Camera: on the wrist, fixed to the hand. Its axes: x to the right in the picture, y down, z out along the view.
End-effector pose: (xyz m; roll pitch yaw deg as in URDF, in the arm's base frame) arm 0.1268 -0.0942 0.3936 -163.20 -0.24 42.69
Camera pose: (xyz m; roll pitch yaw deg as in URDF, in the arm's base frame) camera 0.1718 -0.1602 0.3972 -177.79 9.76 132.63
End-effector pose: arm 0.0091 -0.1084 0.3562 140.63 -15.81 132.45
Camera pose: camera 0.0594 -0.1026 0.4181 147.66 61.45 -168.96
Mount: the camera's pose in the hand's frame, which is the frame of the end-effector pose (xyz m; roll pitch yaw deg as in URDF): -0.0117 0.0746 -0.0263 2.45 -26.56 -89.98
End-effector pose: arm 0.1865 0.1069 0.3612 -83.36 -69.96 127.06
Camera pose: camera 0.1592 0.1721 0.3238 99.54 -18.81 -74.04
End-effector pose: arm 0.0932 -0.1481 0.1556 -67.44 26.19 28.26
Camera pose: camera 0.0512 -0.1658 0.0899 -95.61 -63.51 37.26
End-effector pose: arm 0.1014 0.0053 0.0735 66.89 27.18 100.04
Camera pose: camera 0.0459 0.0119 0.1307 -31.49 35.16 -11.14
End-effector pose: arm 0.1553 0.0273 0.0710 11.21 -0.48 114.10
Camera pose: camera 0.0886 -0.0153 0.0596 2.95 -15.35 23.99
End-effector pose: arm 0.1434 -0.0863 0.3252 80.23 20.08 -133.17
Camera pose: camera 0.1628 -0.1220 0.3941 -29.20 49.18 111.83
